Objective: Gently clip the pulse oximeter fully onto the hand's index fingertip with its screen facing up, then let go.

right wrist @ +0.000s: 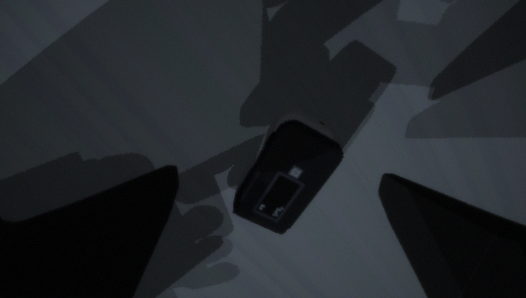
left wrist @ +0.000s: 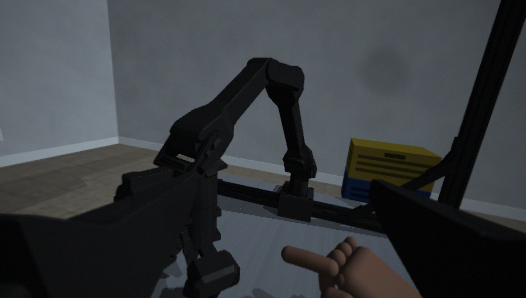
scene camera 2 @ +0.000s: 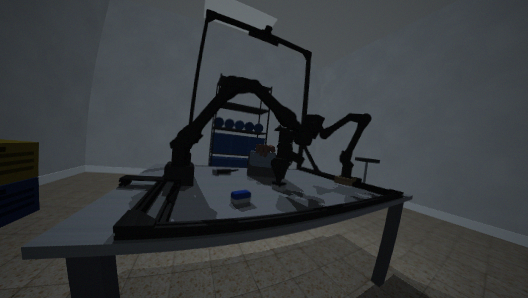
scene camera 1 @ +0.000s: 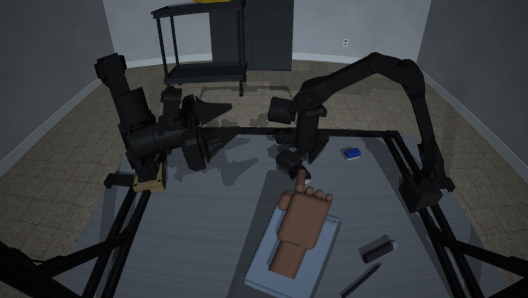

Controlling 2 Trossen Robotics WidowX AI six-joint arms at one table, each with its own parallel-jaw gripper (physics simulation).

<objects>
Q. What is the left gripper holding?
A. Nothing.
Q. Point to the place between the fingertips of the left gripper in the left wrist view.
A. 283,184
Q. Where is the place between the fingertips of the left gripper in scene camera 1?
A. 235,116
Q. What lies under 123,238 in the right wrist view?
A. The right gripper.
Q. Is the left gripper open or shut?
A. Open.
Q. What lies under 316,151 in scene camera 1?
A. The right gripper.
</objects>
